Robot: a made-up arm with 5 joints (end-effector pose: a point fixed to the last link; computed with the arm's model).
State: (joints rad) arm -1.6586 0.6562 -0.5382 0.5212 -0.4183
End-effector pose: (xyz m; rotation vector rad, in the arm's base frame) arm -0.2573 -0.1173 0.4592 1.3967 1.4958 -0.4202
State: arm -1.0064 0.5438 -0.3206 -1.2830 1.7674
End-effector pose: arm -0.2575 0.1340 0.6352 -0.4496 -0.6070 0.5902
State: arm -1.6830 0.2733 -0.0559 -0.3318 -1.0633
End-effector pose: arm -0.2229 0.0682 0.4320 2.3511 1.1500 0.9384
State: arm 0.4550 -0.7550 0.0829 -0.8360 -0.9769
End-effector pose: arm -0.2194 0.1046 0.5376 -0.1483 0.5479 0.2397
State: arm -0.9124 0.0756 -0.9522 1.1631 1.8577
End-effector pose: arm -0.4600 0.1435 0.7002 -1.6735 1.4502 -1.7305
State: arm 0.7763 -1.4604 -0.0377 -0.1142 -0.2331
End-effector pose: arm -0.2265 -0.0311 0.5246 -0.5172 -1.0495 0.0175
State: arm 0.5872 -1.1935 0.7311 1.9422 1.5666
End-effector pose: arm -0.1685 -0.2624 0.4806 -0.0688 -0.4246 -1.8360
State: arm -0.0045 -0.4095 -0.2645 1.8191 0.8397
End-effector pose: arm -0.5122 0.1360 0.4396 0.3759 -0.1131 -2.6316
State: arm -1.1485 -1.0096 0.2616 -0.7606 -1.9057
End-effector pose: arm -0.1780 0.1883 0.4598 1.8527 0.3291 1.2832
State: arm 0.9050 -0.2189 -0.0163 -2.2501 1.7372
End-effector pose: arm -0.3632 0.1145 0.4131 -1.7649 -0.5908 2.0557
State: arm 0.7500 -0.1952 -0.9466 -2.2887 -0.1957
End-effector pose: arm -0.2288 0.2029 0.2961 -1.2560 1.6954 -0.0661
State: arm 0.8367 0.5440 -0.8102 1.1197 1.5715
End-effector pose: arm -0.3717 0.3669 0.7255 1.9177 0.2885 1.8602
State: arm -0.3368 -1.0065 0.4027 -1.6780 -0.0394
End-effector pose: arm -0.2208 0.2519 0.3964 -0.8324 -0.2381 0.7951
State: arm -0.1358 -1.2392 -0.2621 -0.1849 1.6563
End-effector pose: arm -0.2141 0.1113 0.3932 -1.2796 -0.7987 -1.8240
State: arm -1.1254 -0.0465 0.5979 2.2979 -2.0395
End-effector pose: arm -0.5280 0.1768 0.3418 -1.9623 0.9051 1.1232
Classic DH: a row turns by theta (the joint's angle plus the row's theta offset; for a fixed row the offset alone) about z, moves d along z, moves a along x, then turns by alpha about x. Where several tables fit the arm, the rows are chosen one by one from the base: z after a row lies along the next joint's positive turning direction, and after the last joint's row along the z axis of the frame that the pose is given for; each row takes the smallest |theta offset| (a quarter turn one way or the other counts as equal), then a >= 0, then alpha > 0; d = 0 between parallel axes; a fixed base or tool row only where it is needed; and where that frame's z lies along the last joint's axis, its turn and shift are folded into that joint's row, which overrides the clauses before.
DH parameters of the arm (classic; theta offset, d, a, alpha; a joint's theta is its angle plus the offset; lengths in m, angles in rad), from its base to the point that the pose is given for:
base (fixed): 1.5708 0.5666 0.16 -1.5708
joint 1: 1.4749 0.0901 0.0032 1.7759
joint 2: -0.8306 -0.0063 -0.024 1.4266
joint 3: 1.1907 -0.3184 -0.1348 2.2071
joint 4: -0.3781 -0.2032 -0.1234 1.6734
joint 5: -0.4753 -0.101 0.0254 1.9484
tool (fixed): -2.1288 0.0228 0 0

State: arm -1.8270 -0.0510 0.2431 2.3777 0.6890
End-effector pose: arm -0.5253 0.2293 0.4614 -0.8389 -2.6032 1.4344
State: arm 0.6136 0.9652 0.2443 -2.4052 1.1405
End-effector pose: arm -0.3190 0.2995 0.7754 -0.1347 0.2469 1.9043
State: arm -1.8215 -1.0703 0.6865 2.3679 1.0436
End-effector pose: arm -0.2418 0.5502 0.4085 -1.8582 -2.0443 1.1556
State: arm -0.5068 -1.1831 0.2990 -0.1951 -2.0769
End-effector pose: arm -0.1970 0.0374 0.3942 1.6778 0.1221 1.2193
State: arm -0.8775 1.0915 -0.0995 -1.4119 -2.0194
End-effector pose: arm -0.1641 0.0880 0.6573 -0.7505 -2.1770 -0.9465
